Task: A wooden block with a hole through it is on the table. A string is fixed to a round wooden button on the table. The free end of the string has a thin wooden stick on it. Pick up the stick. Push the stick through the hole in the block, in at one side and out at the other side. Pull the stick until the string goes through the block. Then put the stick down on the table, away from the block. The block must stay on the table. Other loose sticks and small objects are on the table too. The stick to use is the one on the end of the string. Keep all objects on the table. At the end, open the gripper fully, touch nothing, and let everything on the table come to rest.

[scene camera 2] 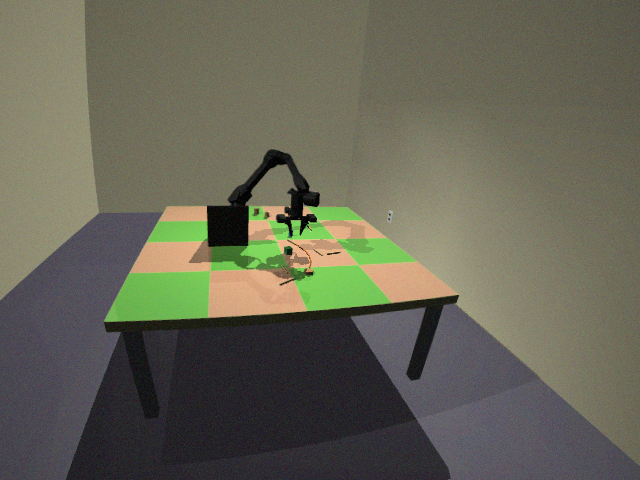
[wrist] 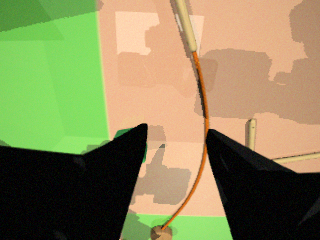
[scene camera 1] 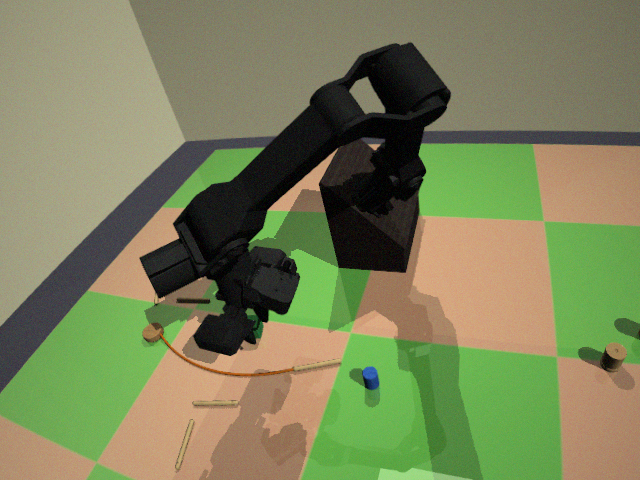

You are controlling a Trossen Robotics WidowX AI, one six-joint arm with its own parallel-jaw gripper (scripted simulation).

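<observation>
I can see my gripper (scene camera 1: 259,332), and the wrist view shows it too (wrist: 177,132).
</observation>
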